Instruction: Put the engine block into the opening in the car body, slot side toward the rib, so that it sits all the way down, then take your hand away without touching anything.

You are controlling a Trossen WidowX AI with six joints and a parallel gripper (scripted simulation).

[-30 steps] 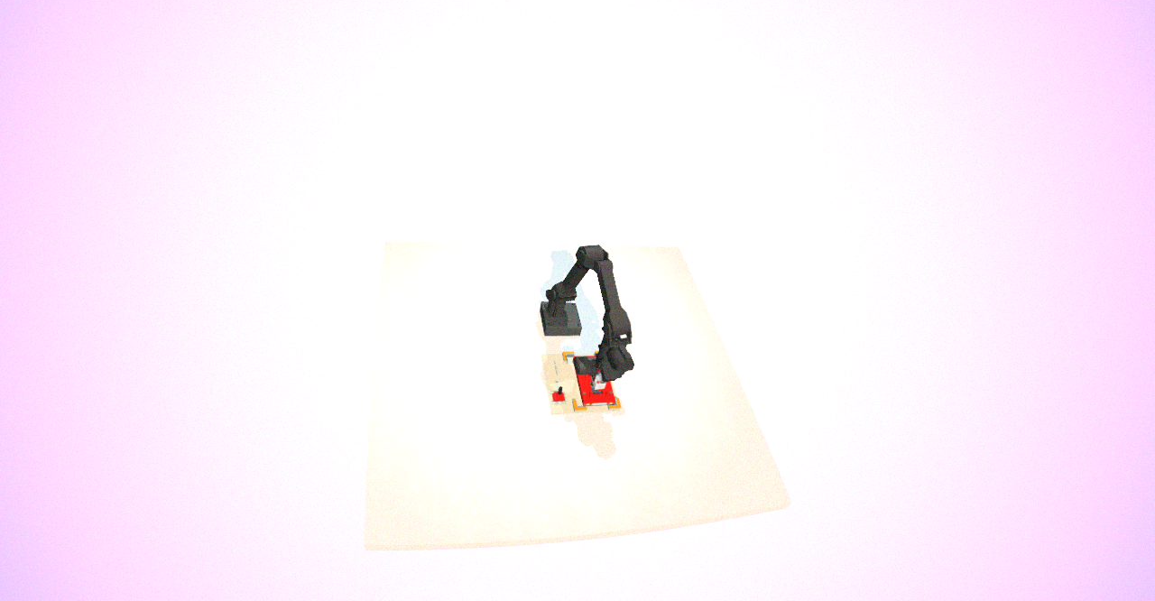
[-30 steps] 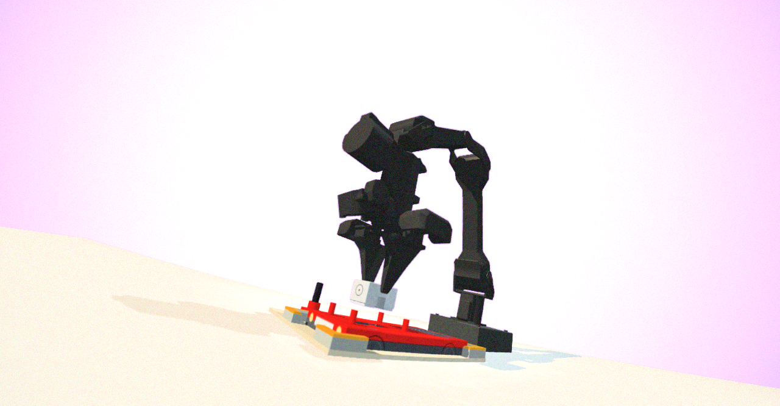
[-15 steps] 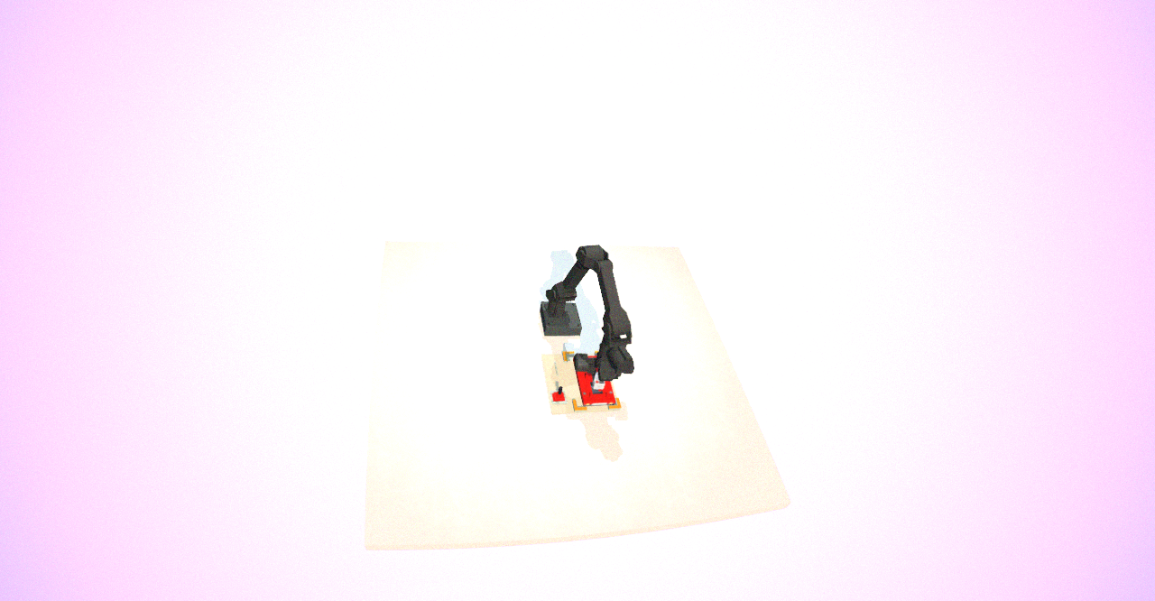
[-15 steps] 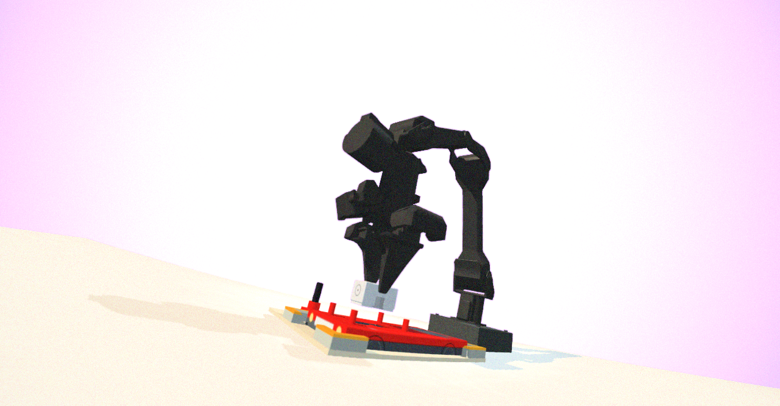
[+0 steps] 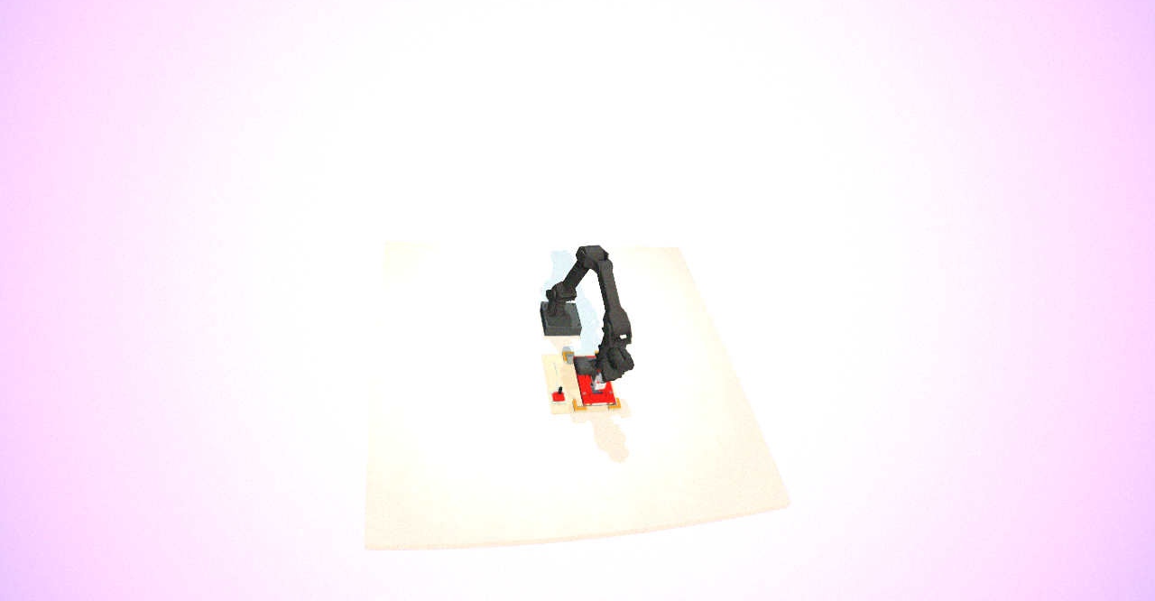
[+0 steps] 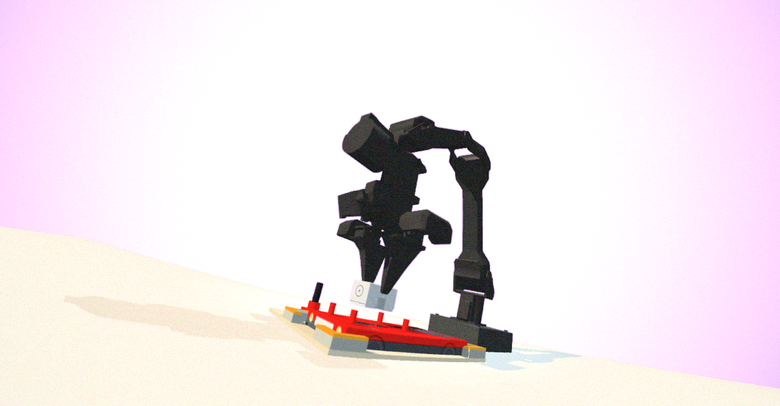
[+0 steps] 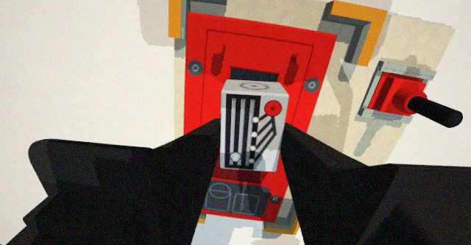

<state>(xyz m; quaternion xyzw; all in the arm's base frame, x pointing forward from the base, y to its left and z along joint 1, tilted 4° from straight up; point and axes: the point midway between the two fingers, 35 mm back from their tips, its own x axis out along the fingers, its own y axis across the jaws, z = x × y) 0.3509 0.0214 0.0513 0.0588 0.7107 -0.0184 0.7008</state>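
Now: the beige base plate 40 mm behind my gripper tip, 20 mm to the right of it and 50 mm below it. Round my gripper tip: engine block: 10 mm below; then black peg: 130 mm to the right, 30 mm below.
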